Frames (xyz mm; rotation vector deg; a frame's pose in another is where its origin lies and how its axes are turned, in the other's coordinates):
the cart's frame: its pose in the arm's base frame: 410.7 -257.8 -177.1 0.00 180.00 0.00
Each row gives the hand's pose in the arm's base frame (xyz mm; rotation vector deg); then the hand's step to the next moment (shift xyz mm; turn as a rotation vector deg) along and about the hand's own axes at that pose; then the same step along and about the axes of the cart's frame.
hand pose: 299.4 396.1 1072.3 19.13 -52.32 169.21
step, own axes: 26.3 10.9 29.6 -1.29 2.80 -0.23
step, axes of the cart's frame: 20.9 -26.5 -23.4 -0.95 -2.14 2.01
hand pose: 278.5 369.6 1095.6 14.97 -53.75 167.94
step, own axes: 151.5 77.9 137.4 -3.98 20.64 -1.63
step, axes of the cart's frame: 137.2 -143.4 -92.3 -1.59 -15.85 13.81
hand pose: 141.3 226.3 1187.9 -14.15 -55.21 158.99
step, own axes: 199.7 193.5 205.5 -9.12 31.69 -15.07
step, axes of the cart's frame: 262.8 -223.8 -19.4 -8.10 -17.59 30.65
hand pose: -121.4 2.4 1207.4 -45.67 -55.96 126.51
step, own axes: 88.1 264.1 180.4 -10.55 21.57 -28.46
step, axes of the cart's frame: 256.9 -162.4 132.8 -21.31 -7.18 29.68
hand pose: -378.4 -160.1 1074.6 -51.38 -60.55 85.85
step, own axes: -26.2 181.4 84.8 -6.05 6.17 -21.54
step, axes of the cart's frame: 133.1 -51.0 143.1 -19.08 -2.89 12.89
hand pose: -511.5 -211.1 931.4 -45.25 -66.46 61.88
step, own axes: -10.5 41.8 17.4 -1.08 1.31 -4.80
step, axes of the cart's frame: 27.6 2.5 37.3 -4.28 -0.41 2.73
